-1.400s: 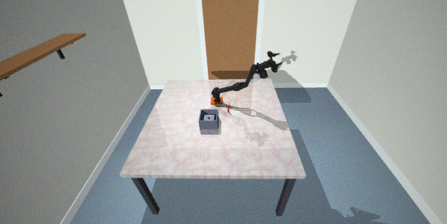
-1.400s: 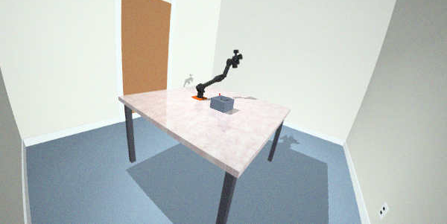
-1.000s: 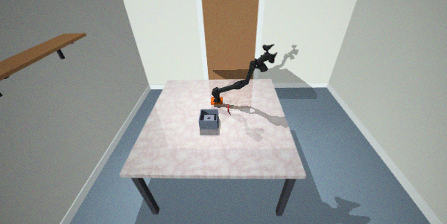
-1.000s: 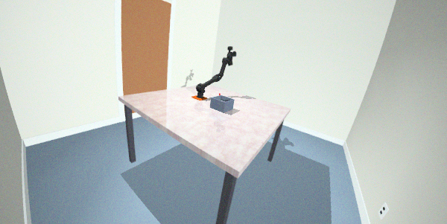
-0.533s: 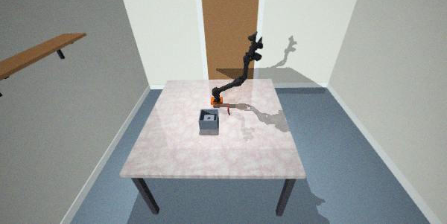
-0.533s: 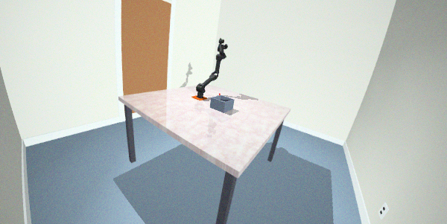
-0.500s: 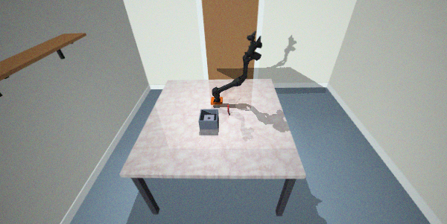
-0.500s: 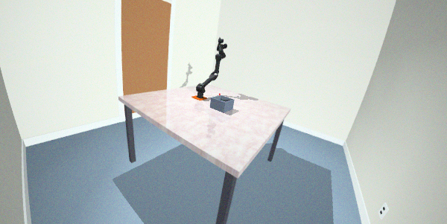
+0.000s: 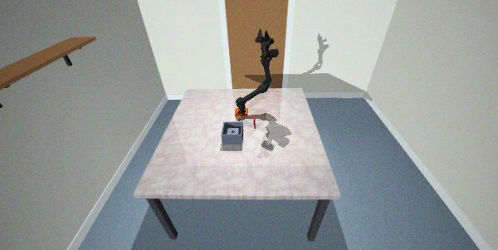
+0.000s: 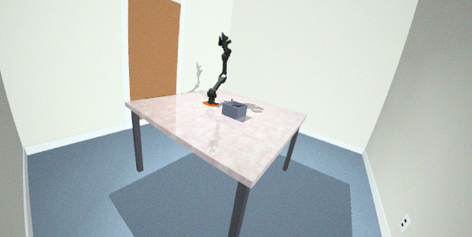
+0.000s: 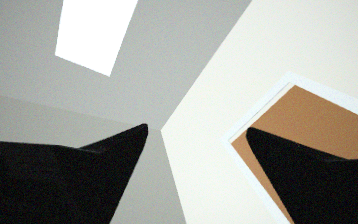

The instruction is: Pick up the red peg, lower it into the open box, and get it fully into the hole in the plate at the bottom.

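My gripper tip is 320 mm short of the red peg, 30 mm to the left of it and 680 mm above it. From my gripper tip the other things lie so: grey box (510 mm ahead, 170 mm to the right, 690 mm below); plate (510 mm ahead, 170 mm to the right, 670 mm below).
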